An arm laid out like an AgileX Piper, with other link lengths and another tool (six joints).
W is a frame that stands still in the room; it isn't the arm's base.
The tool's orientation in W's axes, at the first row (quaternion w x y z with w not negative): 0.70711 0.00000 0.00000 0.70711
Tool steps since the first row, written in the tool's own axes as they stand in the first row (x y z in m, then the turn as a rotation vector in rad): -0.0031 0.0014 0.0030 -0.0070 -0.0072 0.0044; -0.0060 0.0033 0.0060 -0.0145 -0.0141 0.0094; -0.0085 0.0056 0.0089 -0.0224 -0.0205 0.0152; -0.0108 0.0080 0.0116 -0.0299 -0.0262 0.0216; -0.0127 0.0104 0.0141 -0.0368 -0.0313 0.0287; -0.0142 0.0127 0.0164 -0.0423 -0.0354 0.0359; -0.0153 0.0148 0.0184 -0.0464 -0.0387 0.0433; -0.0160 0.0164 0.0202 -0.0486 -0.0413 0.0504; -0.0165 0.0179 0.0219 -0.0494 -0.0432 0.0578; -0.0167 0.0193 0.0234 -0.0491 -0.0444 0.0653; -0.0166 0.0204 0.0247 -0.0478 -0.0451 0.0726
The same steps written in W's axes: -0.0014 -0.0031 0.0030 0.0072 -0.0070 0.0044; -0.0033 -0.0060 0.0060 0.0141 -0.0145 0.0094; -0.0056 -0.0085 0.0089 0.0205 -0.0224 0.0152; -0.0080 -0.0108 0.0116 0.0262 -0.0299 0.0216; -0.0104 -0.0127 0.0141 0.0313 -0.0368 0.0287; -0.0127 -0.0142 0.0164 0.0354 -0.0423 0.0359; -0.0148 -0.0153 0.0184 0.0387 -0.0464 0.0433; -0.0164 -0.0160 0.0202 0.0413 -0.0486 0.0504; -0.0179 -0.0165 0.0219 0.0432 -0.0494 0.0578; -0.0193 -0.0167 0.0234 0.0444 -0.0491 0.0653; -0.0204 -0.0166 0.0247 0.0451 -0.0478 0.0726
